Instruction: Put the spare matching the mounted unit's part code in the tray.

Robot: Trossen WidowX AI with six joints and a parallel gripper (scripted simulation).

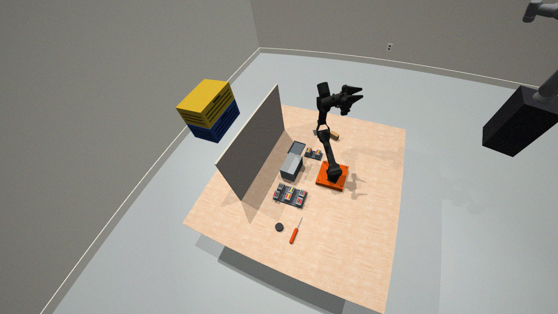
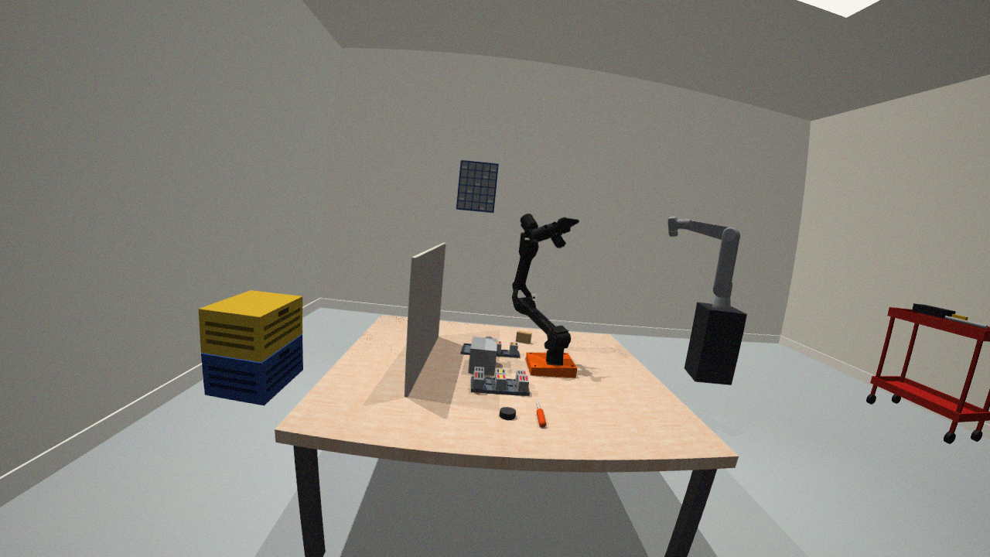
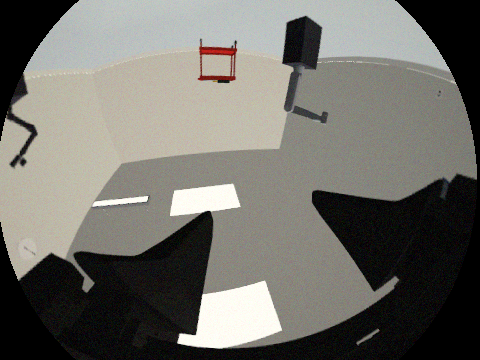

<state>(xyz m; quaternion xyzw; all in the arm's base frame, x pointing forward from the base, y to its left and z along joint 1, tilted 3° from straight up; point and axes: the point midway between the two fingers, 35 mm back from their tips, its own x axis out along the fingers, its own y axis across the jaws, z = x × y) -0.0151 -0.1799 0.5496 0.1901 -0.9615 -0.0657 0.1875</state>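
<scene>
The grey spare is 13 cm ahead of my gripper tip, 39 cm to the left of it and 56 cm below it. Round my gripper tip: flat grey tray 38 cm ahead, 7 cm to the left, 60 cm below; tall grey panel 53 cm ahead, 29 cm to the left, 38 cm below; grey mounted unit 30 cm ahead, 26 cm to the left, 55 cm below.
</scene>
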